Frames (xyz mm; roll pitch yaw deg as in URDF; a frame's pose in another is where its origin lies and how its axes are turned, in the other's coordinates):
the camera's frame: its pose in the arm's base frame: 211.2 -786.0 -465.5 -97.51 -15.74 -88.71
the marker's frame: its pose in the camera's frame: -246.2 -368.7 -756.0 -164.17 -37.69 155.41
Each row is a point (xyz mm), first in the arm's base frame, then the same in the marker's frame.
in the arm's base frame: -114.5 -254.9 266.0
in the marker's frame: 114.4 -499.3 -205.2
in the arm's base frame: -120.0 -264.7 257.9
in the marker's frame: 110.3 -486.1 -206.5
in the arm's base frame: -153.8 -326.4 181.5
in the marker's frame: 99.8 -383.1 -213.8
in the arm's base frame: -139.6 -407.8 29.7
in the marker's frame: 148.2 -225.2 -264.7
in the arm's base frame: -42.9 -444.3 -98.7
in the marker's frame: 254.9 -135.2 -352.4
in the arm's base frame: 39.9 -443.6 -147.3
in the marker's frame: 329.4 -123.4 -411.8
